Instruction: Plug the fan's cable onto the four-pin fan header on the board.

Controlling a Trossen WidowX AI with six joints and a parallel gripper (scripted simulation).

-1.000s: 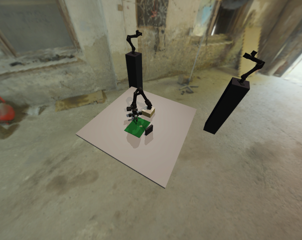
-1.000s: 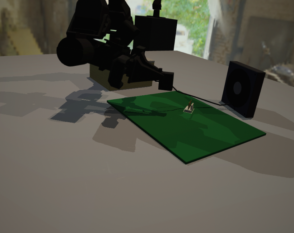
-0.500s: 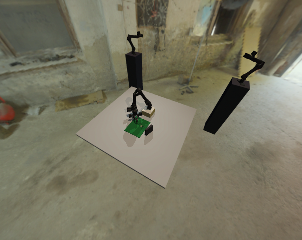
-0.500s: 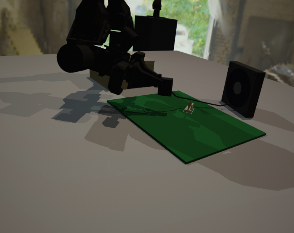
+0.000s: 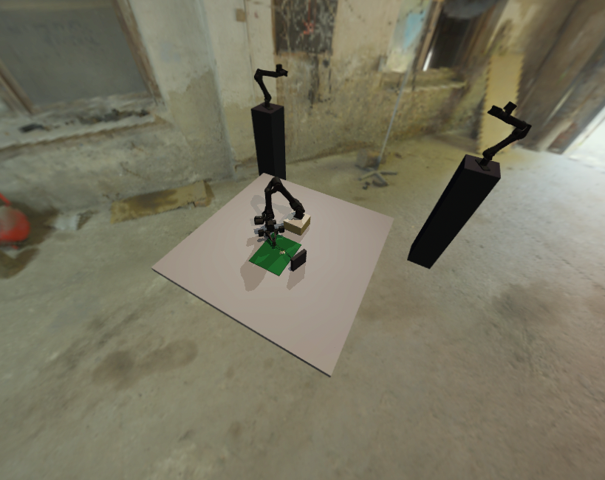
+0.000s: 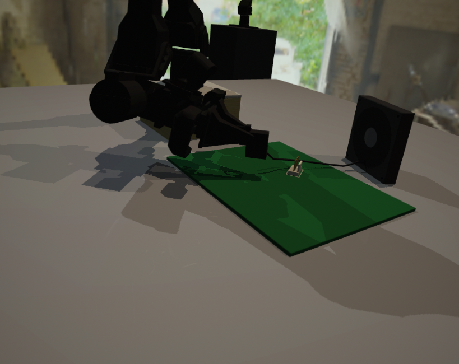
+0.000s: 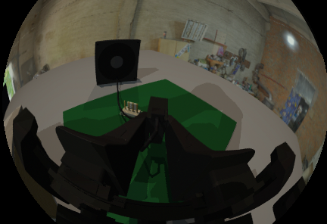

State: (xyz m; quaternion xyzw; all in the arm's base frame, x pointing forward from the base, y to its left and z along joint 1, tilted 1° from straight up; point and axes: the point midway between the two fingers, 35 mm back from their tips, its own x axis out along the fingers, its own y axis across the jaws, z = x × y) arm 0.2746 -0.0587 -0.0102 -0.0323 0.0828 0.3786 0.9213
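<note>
The green board is 4 cm ahead of my gripper tip, 4 cm to the left of it and 8 cm below it. The rest, counted from my gripper tip: four-pin header: 2 cm ahead, 8 cm to the left, 7 cm below; then black fan plug: 1 cm below; then black fan: 5 cm ahead, 22 cm to the left, 1 cm below.
</note>
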